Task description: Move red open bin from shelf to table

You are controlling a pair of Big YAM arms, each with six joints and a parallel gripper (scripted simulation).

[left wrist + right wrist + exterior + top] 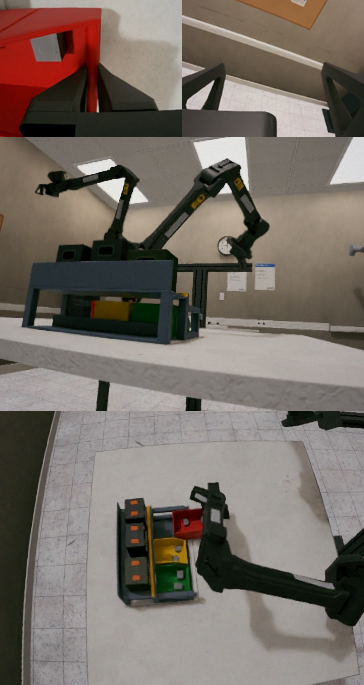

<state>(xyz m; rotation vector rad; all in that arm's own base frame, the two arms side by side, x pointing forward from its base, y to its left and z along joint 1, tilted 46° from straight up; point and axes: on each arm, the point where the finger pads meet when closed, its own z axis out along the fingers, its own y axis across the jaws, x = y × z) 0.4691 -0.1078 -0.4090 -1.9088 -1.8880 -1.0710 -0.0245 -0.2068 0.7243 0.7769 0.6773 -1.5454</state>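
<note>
Now: left hand 80 mm short of the red bin. Round my left hand: green bin (200 mm ahead, 230 mm to the left, 10 mm below); yellow bin (210 mm ahead, 120 mm to the left, 10 mm below).
</note>
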